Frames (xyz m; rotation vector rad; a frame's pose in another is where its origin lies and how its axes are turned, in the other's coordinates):
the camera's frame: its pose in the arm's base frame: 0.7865 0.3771 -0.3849 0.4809 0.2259 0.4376
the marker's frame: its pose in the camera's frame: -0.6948 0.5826 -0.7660 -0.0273 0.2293 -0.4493
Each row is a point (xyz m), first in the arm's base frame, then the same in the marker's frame.
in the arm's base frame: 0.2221 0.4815 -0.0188
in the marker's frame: 0.0464 -0.0880 0.8928
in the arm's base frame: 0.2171 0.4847 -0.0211
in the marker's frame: 0.0437 -0.0859 0.8874
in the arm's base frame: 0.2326 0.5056 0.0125
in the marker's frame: 0.0434 -0.0545 0.9161
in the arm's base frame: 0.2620 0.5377 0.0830
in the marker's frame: 0.0384 0.0001 0.9781
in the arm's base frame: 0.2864 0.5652 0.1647
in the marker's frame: 0.0231 0.0540 1.0481
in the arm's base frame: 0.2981 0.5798 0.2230
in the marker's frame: 0.0065 0.0874 1.0966
